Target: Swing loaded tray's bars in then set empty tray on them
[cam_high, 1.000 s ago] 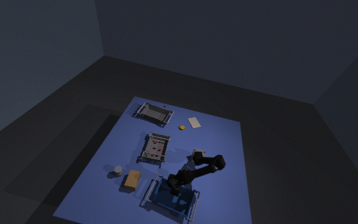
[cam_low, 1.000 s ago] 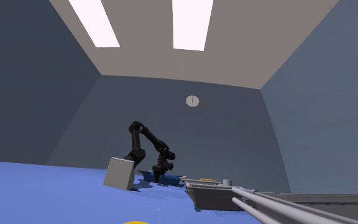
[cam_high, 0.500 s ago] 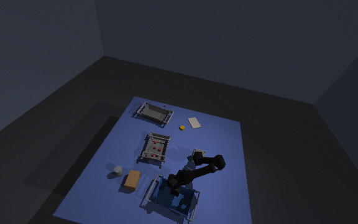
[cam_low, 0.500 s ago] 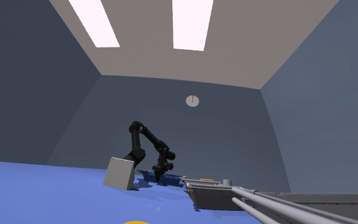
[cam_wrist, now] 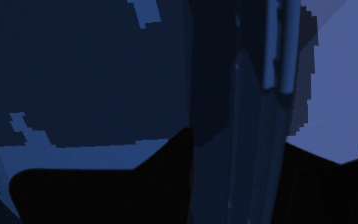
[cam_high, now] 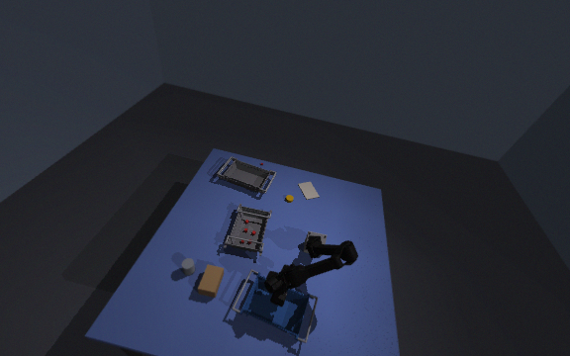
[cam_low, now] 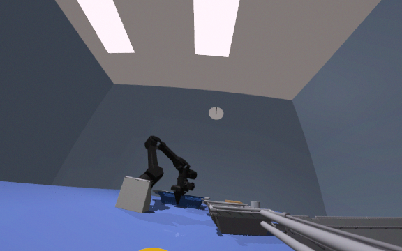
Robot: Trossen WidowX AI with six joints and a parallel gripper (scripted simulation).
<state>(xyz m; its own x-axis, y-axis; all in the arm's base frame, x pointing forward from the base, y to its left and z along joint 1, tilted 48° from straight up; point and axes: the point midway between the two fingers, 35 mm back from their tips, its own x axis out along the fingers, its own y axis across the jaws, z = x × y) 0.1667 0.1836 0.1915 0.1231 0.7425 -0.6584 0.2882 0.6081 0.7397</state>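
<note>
Right now the blue tray is 70 mm to the left of my gripper tip, 30 mm above it and 20 mm ahead of it. The rest, counted from my gripper tip: tan block 340 mm ahead, 20 mm above, 10 mm to the right; then grey cylinder 460 mm ahead, 60 mm to the right, 20 mm above; then yellow disc 620 mm to the right, 20 mm behind.
</note>
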